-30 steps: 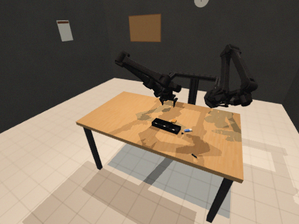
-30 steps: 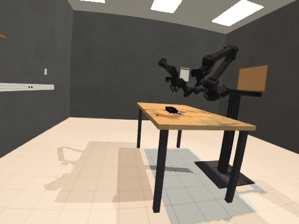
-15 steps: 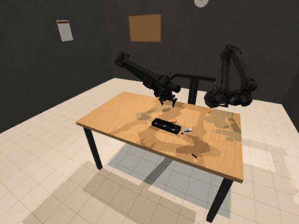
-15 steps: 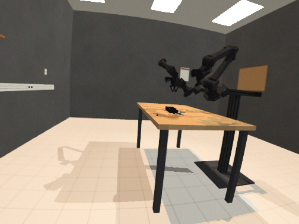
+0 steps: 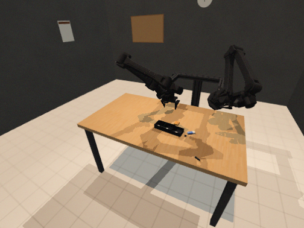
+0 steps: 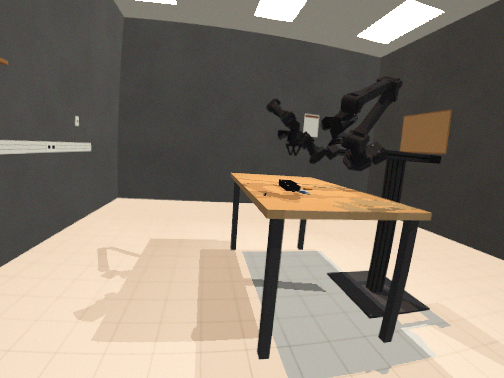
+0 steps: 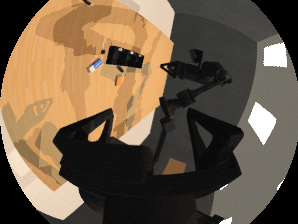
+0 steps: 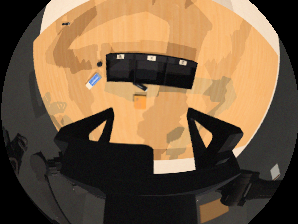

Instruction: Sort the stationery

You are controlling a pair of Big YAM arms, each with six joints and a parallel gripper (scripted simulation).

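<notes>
My right hand is 220 mm above the orange item, 110 mm past it and 30 mm to the right of it. From my right hand the other things lie so: blue item (210 mm below, 200 mm to the left, 30 mm behind); then black bin unit (200 mm below, 10 mm ahead).
</notes>
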